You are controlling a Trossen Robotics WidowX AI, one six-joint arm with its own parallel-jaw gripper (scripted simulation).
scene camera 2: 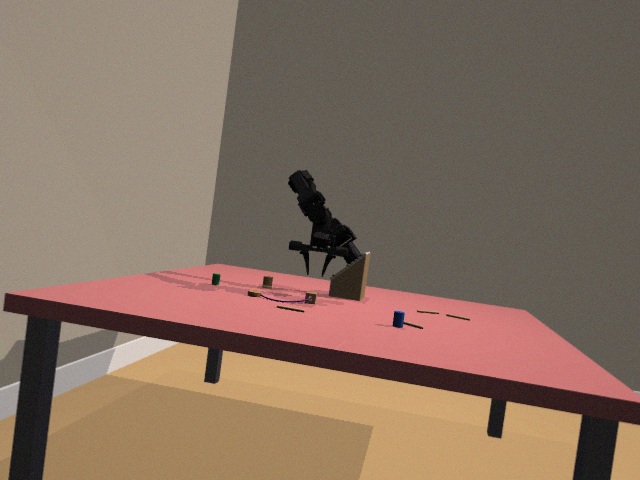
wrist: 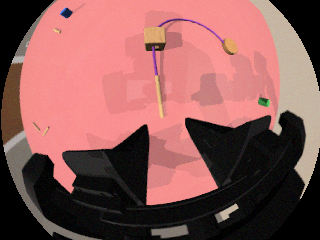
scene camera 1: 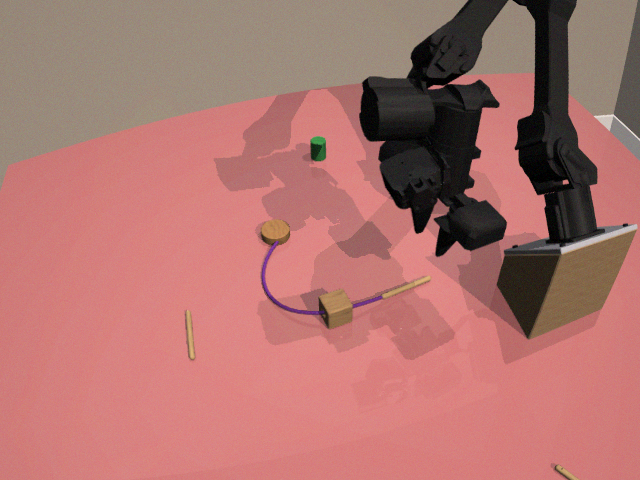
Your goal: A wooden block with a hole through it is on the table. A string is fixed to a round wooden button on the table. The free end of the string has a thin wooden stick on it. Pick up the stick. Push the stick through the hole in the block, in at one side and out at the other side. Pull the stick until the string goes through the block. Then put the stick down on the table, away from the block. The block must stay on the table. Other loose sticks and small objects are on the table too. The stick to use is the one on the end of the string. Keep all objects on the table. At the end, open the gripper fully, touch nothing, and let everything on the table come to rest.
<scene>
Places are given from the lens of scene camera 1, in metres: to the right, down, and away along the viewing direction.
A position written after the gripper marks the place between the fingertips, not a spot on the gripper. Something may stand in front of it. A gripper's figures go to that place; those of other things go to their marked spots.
gripper [scene camera 1: 428, 243]: 0.13, 0.01, 0.71
wooden block [scene camera 1: 337, 306]: 0.02, 0.08, 0.69
</scene>
